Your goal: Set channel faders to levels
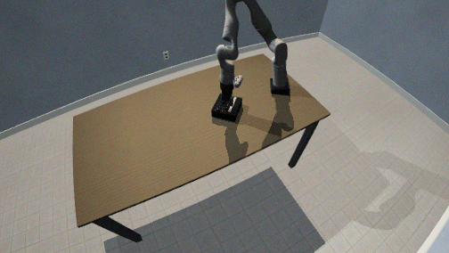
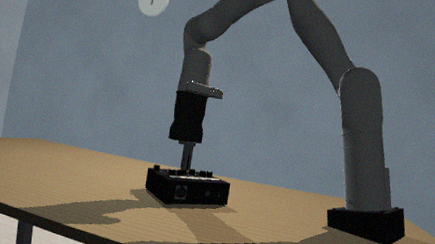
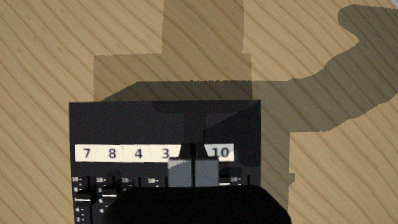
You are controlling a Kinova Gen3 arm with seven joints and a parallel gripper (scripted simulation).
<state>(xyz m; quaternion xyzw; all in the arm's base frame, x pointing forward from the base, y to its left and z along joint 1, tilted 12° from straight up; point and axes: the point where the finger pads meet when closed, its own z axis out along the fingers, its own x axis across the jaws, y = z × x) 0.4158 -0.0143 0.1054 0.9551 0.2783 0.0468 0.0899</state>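
The master fader cap is 70 mm ahead of my hand, 30 mm to the right of it and 30 mm below it.
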